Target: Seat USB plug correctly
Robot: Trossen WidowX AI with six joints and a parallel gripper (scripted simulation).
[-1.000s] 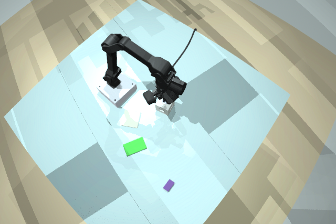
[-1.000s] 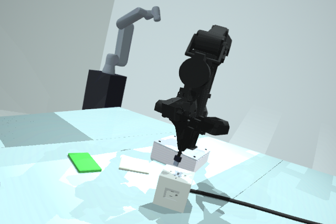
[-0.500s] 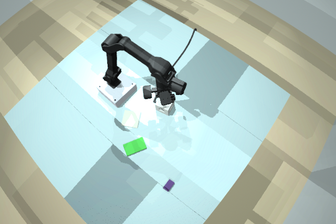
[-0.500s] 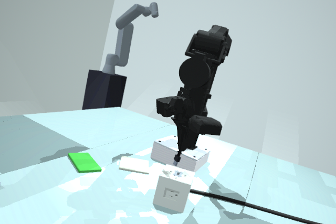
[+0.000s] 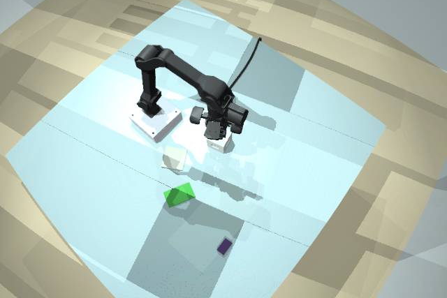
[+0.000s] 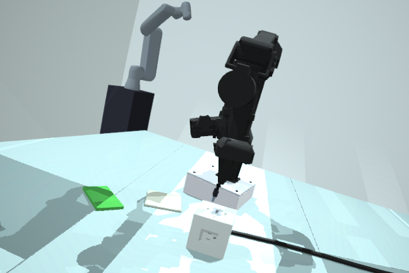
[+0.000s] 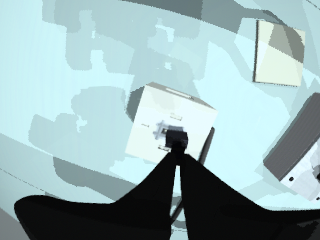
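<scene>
My gripper tip is now 2 cm above the USB plug. The rest, counted from my gripper tip: pale flat card (17 cm to the right, 13 cm below, 10 cm behind); then green flat card (27 cm to the right, 13 cm below, 2 cm ahead); then USB socket (7 cm below, 1 cm to the left).
</scene>
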